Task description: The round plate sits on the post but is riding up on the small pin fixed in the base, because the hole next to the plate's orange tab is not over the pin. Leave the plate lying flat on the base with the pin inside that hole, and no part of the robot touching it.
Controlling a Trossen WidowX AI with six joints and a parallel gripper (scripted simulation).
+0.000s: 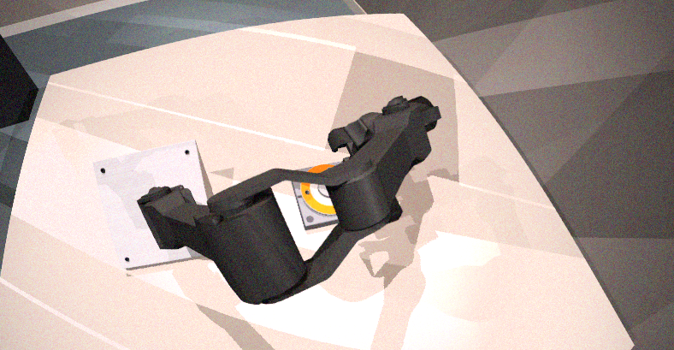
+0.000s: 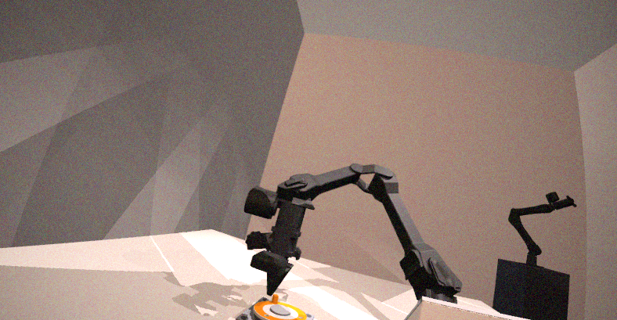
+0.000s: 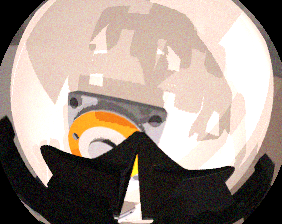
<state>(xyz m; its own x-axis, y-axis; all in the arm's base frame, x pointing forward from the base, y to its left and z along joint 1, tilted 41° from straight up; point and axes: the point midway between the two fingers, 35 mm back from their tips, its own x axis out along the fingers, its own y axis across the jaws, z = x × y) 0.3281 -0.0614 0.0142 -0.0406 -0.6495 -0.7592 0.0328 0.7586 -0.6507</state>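
The round plate lies 3 cm behind my gripper tip, 2 cm to the left of it and 1 cm below it. From my gripper tip the other things lie so: base 4 cm to the left, 4 cm behind, 2 cm below.
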